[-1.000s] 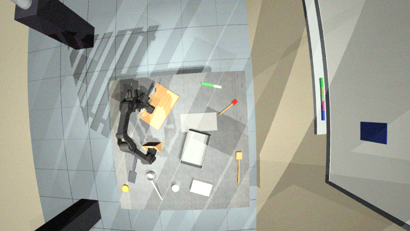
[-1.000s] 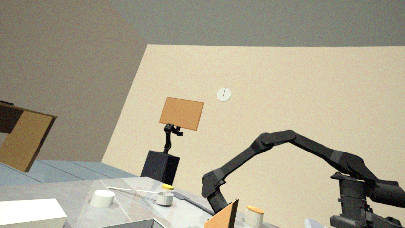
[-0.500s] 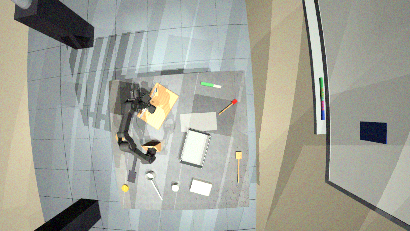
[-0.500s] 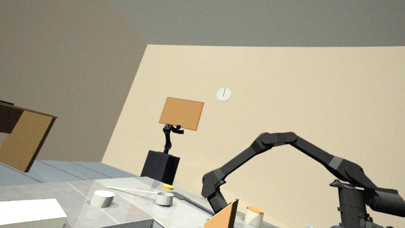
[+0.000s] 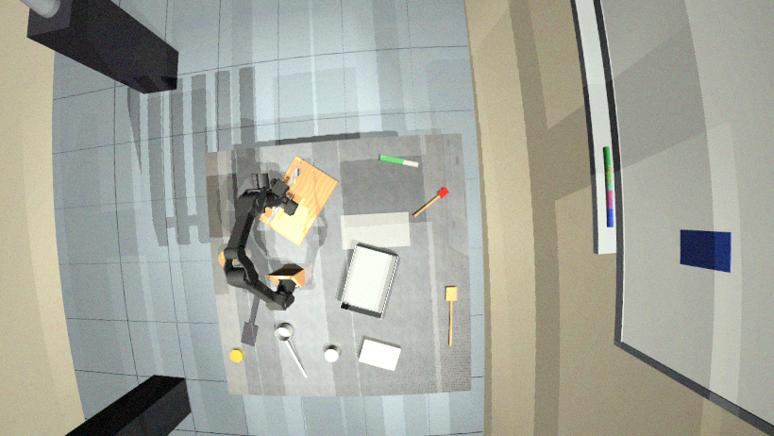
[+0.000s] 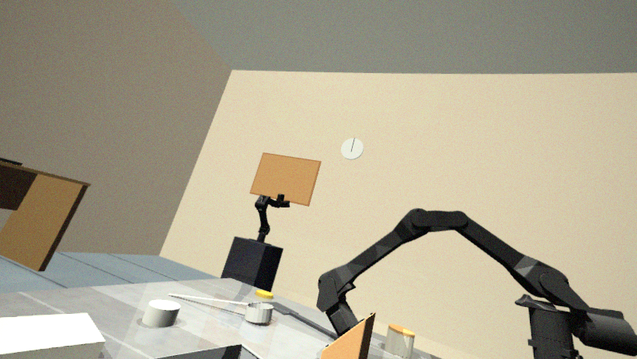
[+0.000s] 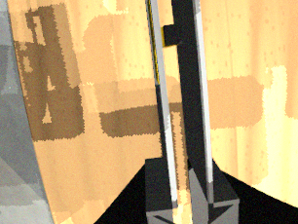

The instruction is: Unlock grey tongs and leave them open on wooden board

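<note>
Now: gripper tip 40 mm short of the wooden board, 40 mm above it and 10 mm to the left of it. From my gripper tip the other things lie so: white box 780 mm to the right, 410 mm ahead, 30 mm below; then roasting tin 400 mm to the right, 370 mm ahead, 20 mm below; then dark spatula 610 mm to the right, 240 mm behind, 40 mm below.
</note>
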